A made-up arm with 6 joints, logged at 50 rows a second.
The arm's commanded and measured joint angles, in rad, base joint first. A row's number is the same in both.
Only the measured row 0 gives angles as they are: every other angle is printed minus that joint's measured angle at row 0.
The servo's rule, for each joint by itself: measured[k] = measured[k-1] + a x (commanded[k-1-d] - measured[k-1]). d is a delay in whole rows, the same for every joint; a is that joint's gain. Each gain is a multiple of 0.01, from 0.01 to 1. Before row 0 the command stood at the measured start. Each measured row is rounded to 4 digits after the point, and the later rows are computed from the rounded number. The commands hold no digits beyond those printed.
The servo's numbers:
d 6
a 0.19 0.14 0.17 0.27 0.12 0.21
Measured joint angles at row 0:
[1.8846 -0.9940 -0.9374 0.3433 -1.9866 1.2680]
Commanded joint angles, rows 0 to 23:
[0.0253 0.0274 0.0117 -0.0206 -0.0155 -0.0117]
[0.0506 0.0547 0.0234 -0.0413 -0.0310 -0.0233]
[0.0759 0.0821 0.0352 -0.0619 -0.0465 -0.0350]
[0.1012 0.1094 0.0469 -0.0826 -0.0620 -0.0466]
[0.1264 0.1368 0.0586 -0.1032 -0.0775 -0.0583]
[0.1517 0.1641 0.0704 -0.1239 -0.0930 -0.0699]
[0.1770 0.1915 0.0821 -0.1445 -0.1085 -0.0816]
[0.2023 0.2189 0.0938 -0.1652 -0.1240 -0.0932]
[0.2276 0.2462 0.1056 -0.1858 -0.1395 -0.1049]
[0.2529 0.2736 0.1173 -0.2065 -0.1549 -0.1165]
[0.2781 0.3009 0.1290 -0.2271 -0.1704 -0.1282]
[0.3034 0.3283 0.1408 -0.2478 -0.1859 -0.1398]
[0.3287 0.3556 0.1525 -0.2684 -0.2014 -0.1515]
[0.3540 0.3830 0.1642 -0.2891 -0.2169 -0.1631]
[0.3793 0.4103 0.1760 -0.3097 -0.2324 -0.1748]
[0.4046 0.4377 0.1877 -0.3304 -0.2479 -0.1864]
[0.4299 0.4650 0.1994 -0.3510 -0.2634 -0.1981]
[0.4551 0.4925 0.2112 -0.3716 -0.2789 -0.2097]
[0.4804 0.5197 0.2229 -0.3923 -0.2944 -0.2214]
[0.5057 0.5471 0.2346 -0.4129 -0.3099 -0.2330]
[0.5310 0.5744 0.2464 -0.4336 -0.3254 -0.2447]
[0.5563 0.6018 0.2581 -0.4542 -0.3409 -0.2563]
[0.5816 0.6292 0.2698 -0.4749 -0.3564 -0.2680]
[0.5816 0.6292 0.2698 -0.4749 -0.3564 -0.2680]
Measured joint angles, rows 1 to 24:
[0.0000 0.0000 0.0000 0.0000 0.0000 0.0000]
[0.0000 0.0000 0.0000 0.0000 0.0000 0.0000]
[0.0000 0.0000 0.0000 0.0000 0.0000 0.0000]
[0.0000 0.0000 0.0000 0.0000 0.0000 0.0000]
[0.0000 0.0000 0.0000 0.0000 0.0000 0.0000]
[0.0000 0.0000 0.0000 0.0000 0.0000 0.0000]
[0.0048 0.0038 0.0020 -0.0056 -0.0019 -0.0025]
[0.0135 0.0109 0.0056 -0.0152 -0.0054 -0.0069]
[0.0254 0.0209 0.0106 -0.0278 -0.0103 -0.0128]
[0.0398 0.0333 0.0168 -0.0426 -0.0165 -0.0199]
[0.0563 0.0478 0.0239 -0.0590 -0.0238 -0.0280]
[0.0744 0.0641 0.0318 -0.0765 -0.0321 -0.0368]
[0.0939 0.0819 0.0404 -0.0949 -0.0413 -0.0462]
[0.1145 0.1011 0.0495 -0.1139 -0.0512 -0.0561]
[0.1360 0.1214 0.0590 -0.1333 -0.0618 -0.0663]
[0.1582 0.1427 0.0689 -0.1531 -0.0730 -0.0768]
[0.1810 0.1648 0.0791 -0.1731 -0.0847 -0.0876]
[0.2043 0.1877 0.0896 -0.1933 -0.0968 -0.0986]
[0.2279 0.2112 0.1003 -0.2136 -0.1094 -0.1097]
[0.2519 0.2353 0.1112 -0.2340 -0.1223 -0.1209]
[0.2761 0.2598 0.1222 -0.2544 -0.1355 -0.1322]
[0.3005 0.2847 0.1333 -0.2749 -0.1490 -0.1436]
[0.3251 0.3099 0.1445 -0.2954 -0.1627 -0.1550]
[0.3498 0.3355 0.1558 -0.3160 -0.1766 -0.1665]

